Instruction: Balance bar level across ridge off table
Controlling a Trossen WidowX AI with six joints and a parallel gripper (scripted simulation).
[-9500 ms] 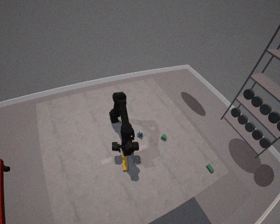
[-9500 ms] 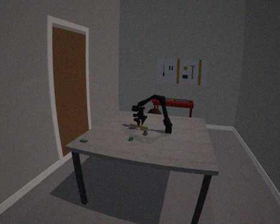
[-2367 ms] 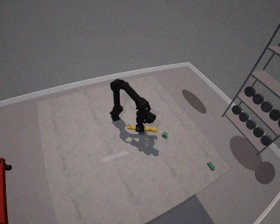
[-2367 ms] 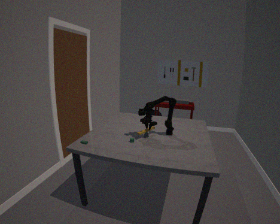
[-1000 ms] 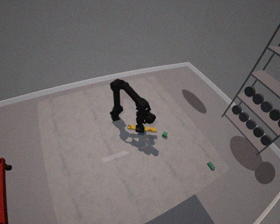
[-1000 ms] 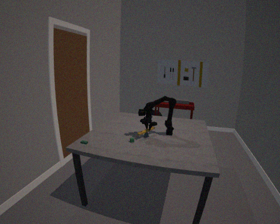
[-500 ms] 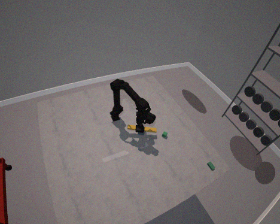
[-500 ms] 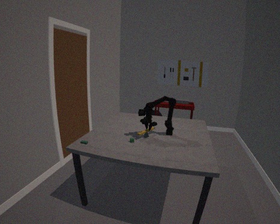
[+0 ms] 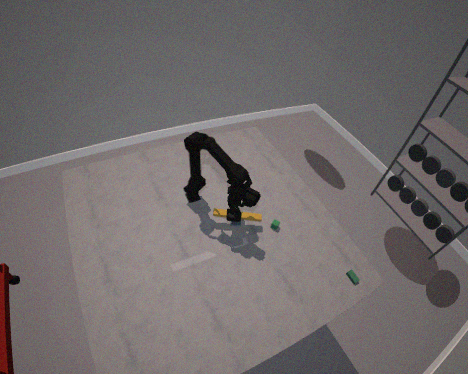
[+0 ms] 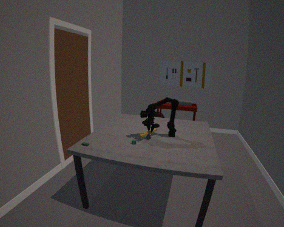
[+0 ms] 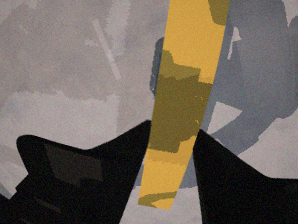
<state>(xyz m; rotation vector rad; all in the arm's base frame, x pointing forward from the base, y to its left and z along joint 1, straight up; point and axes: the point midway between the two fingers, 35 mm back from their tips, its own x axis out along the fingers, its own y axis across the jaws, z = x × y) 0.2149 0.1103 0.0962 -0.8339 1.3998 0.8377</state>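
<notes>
Now: the yellow bar 2 cm to the left of my gripper tip and 1 cm ahead of it. From my gripper tip the other things lie so: green cube: 19 cm to the left, 11 cm ahead, 5 cm below; flat green block: 52 cm ahead, 39 cm to the left, 5 cm below.
</notes>
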